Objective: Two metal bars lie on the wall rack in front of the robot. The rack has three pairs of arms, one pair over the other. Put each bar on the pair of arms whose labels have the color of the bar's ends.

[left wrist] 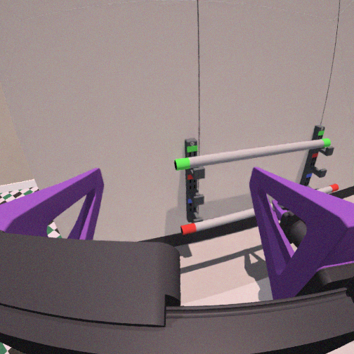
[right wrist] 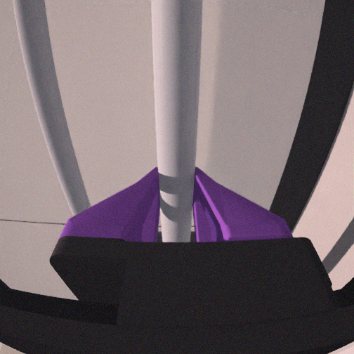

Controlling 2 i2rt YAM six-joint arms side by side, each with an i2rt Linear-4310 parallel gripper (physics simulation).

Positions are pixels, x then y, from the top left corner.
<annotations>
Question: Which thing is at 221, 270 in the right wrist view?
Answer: My right gripper.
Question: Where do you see a rack upright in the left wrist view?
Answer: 309, 167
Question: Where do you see a red-ended bar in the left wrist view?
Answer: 220, 220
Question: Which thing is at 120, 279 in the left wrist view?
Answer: My left gripper.
</annotations>
